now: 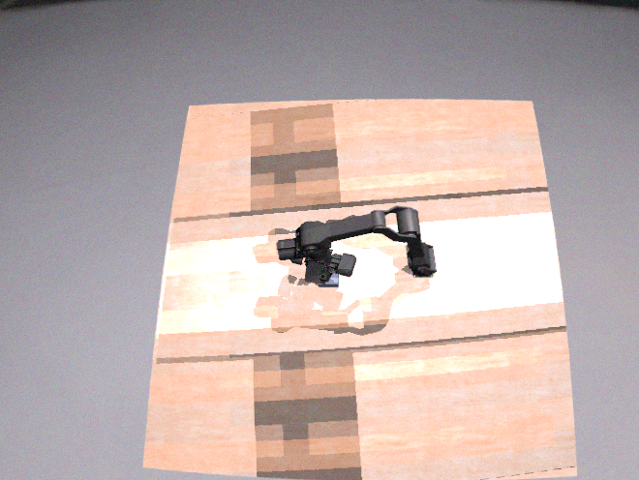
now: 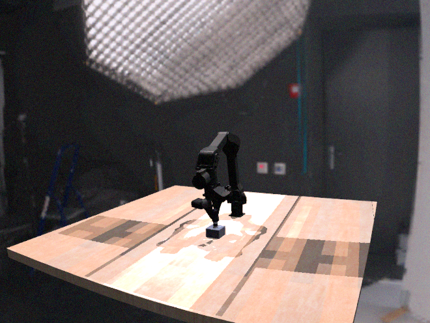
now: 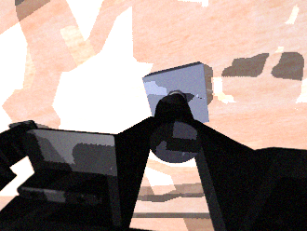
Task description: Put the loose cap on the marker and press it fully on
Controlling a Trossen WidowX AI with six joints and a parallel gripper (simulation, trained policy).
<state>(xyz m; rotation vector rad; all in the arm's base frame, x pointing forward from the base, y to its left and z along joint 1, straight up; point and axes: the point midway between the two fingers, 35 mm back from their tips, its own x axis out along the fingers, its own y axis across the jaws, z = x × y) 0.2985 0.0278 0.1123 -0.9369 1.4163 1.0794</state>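
Now: the blue-grey holder block 60 mm below my gripper tip and 10 mm to the left of it. Also, from my gripper tip: dark cap 10 mm above.
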